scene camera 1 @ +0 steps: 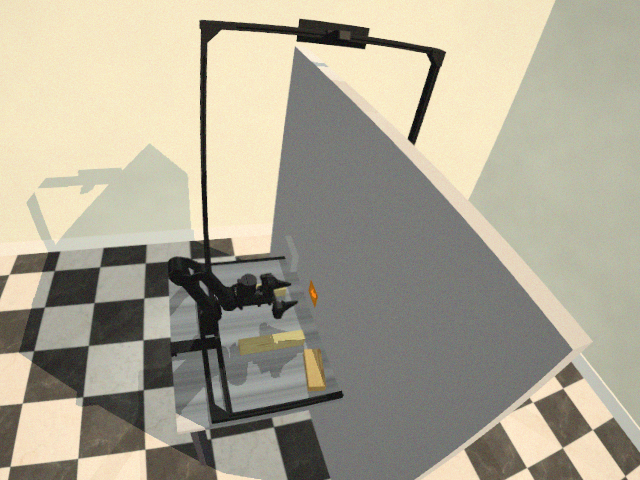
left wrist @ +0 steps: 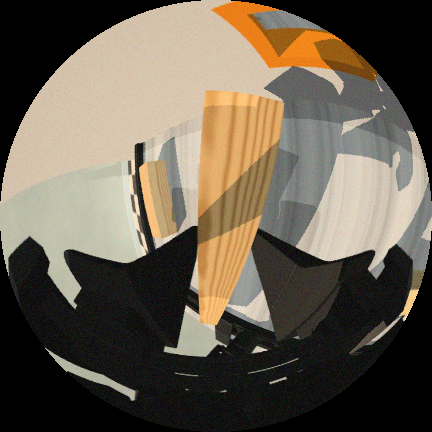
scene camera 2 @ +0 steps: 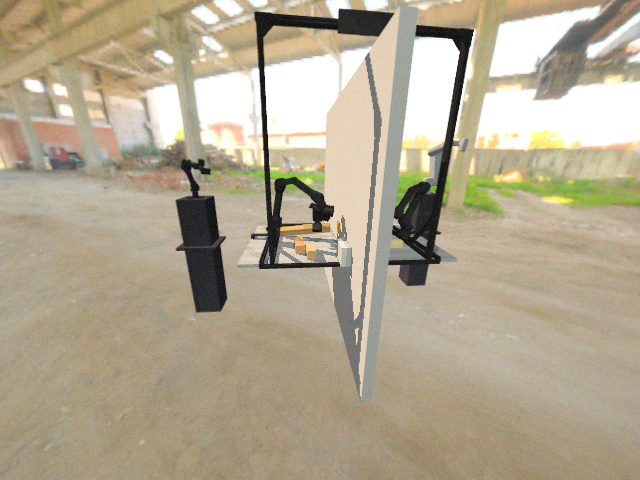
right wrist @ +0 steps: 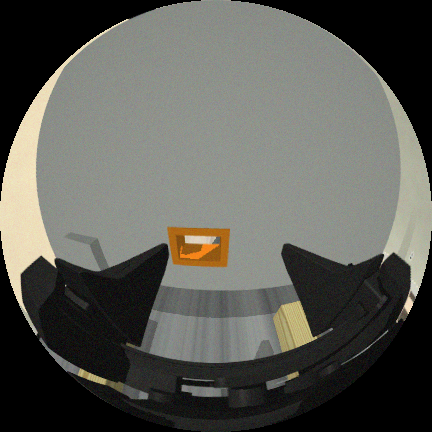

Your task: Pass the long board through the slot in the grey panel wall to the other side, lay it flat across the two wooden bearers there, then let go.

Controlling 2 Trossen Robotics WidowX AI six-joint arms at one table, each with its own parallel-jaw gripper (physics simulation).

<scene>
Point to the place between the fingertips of my left gripper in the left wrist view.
224,232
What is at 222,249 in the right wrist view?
An orange-framed slot.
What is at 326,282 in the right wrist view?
My right gripper.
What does my right gripper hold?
Nothing.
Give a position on a grey panel wall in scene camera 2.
365,125
</scene>
